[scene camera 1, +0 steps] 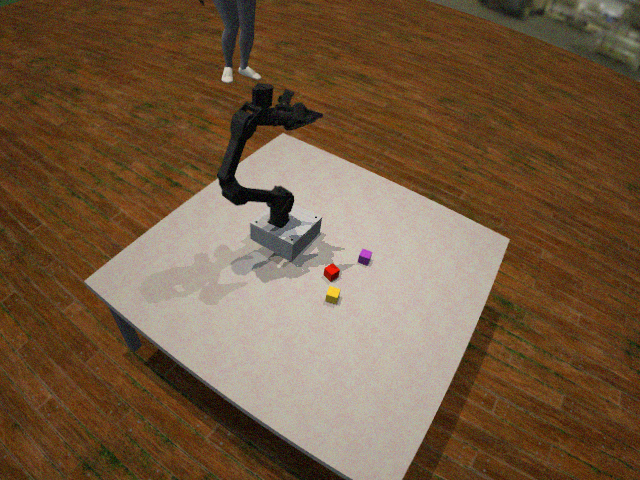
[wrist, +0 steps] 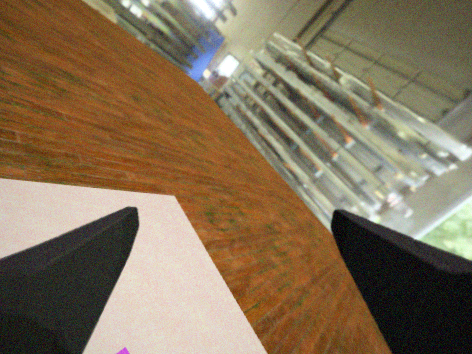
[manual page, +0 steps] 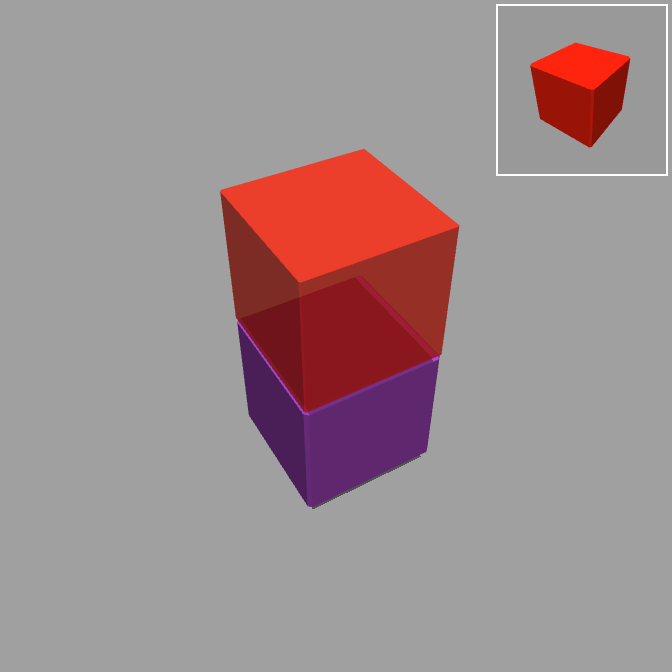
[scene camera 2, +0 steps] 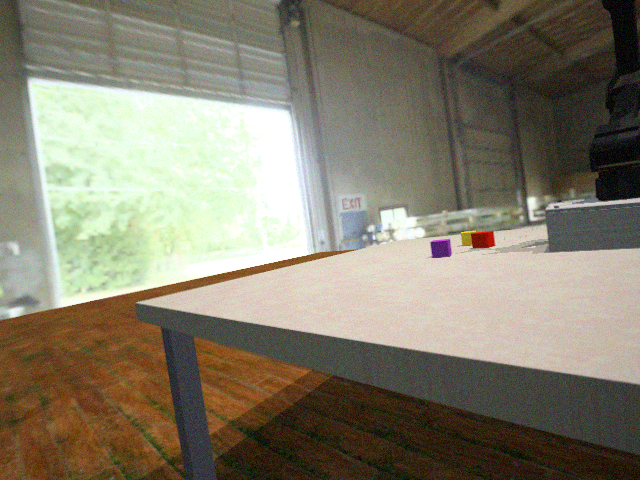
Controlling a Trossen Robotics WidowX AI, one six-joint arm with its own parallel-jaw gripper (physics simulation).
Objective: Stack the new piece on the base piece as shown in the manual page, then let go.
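Frame: origin at the arm's base, x ahead, y left, z up, level; metres.
Seen in the pictures: gripper, fingertip midpoint: (scene camera 1: 319,117) (wrist: 237,217); arm's base, link origin: (scene camera 1: 278,221) (scene camera 2: 620,198).
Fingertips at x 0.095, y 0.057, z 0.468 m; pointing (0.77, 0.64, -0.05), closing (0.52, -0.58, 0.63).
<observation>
Pixels of each thing's top centre, then the offset from my fingertips to it. Level surfaces: height alone.
- red cube, top centre: (scene camera 2: 482,232) (scene camera 1: 332,268) 0.515 m down, 0.180 m ahead, 0.118 m right
- yellow cube, top centre: (scene camera 2: 468,231) (scene camera 1: 333,291) 0.515 m down, 0.233 m ahead, 0.210 m right
- purple cube, top centre: (scene camera 2: 440,240) (scene camera 1: 365,253) 0.515 m down, 0.255 m ahead, 0.024 m left
- pale table, surface height: 0.556 m down
A red cube (scene camera 1: 331,272) (scene camera 2: 483,239) lies on the table between the other two cubes. A yellow cube (scene camera 1: 332,295) (scene camera 2: 467,238) lies close to it, apart from it, and is partly hidden behind the red one in scene camera 2. A purple cube (scene camera 1: 364,256) (scene camera 2: 440,248) lies on the red cube's other side; a corner of the purple cube (wrist: 125,351) shows at the wrist view's bottom edge. No cubes are stacked. My gripper (scene camera 1: 319,115) (wrist: 237,217) is open and empty, high above the table and well away from the cubes.
The arm's grey base box (scene camera 1: 271,244) (scene camera 2: 594,227) stands on the pale table (scene camera 1: 392,361) (scene camera 2: 361,310) (wrist: 165,300), near the red cube. A person's legs (scene camera 1: 238,36) show on the floor beyond the table.
</observation>
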